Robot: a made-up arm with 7 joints. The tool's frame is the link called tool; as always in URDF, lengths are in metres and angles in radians.
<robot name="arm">
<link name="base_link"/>
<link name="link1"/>
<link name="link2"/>
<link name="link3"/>
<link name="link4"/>
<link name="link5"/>
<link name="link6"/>
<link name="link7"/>
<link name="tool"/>
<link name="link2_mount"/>
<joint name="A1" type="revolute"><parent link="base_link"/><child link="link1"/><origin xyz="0.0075 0.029 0.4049" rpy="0 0 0"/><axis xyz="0 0 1"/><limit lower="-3.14" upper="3.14"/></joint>
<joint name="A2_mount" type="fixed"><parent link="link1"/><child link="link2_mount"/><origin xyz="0.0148 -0.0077 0.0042" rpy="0 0 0"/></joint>
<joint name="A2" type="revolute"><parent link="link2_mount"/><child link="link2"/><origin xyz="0.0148 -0.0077 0.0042" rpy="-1.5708 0 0"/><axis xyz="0 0 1"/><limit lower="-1.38" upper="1.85"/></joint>
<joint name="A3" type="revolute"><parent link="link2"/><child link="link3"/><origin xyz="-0.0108 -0.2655 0.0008" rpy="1.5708 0 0"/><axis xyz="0 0 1"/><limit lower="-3.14" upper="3.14"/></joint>
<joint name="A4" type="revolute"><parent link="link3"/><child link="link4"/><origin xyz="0.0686 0.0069 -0.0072" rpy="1.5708 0 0"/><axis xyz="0 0 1"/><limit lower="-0.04" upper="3.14"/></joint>
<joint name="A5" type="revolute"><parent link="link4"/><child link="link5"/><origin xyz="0.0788 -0.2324 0.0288" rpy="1.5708 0 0"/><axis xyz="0 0 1"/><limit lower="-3.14" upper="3.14"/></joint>
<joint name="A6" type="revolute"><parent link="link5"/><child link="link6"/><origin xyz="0.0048 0.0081 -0.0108" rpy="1.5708 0 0"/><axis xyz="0 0 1"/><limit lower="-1.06" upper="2.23"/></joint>
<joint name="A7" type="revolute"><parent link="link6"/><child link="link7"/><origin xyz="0.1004 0.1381 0.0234" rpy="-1.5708 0 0"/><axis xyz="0 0 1"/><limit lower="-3.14" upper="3.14"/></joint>
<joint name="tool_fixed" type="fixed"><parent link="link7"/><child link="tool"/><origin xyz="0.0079 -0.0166 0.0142" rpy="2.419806 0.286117 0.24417"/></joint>
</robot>
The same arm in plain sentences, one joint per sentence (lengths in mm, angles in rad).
The arm has seven revolute joints in a row. What follows holds with every joint at zero, and every direction is one of the base frame's.
Joint 1 sits 7.5 mm along +x and 29 mm along +y and 404.9 mm along +z from the base frame's origin and turns about +z, from -3.14 to 3.14 rad.
Joint 2 sits 29.6 mm along +x and 15.4 mm along -y and 8.4 mm along +z from joint 1 and turns about +y, from -1.38 to 1.85 rad.
Joint 3 sits 10.8 mm along -x and 0.8 mm along +y and 265.5 mm along +z from joint 2 and turns about +z, from -3.14 to 3.14 rad.
Joint 4 sits 68.6 mm along +x and 6.9 mm along +y and 7.2 mm along -z from joint 3 and turns about -y, from -0.04 to 3.14 rad.
Joint 5 sits 78.8 mm along +x and 28.8 mm along -y and 232.4 mm along -z from joint 4 and turns about -z, from -3.14 to 3.14 rad.
Joint 6 sits 4.8 mm along +x and 8.1 mm along -y and 10.8 mm along +z from joint 5 and turns about +y, from -1.06 to 2.23 rad.
Joint 7 sits 100.4 mm along +x and 23.4 mm along +y and 138.1 mm along -z from joint 6 and turns about -z, from -3.14 to 3.14 rad.
The tool frame, which is the frame that the pose is given for, sits 7.9 mm along +x and 16.6 mm along +y and 14.2 mm along -z from joint 7; its axes are the base frame's turned by roll -0.7218, pitch -0.2861 and yaw -0.2442 rad (as in URDF: about the fixed x, then y, then z).

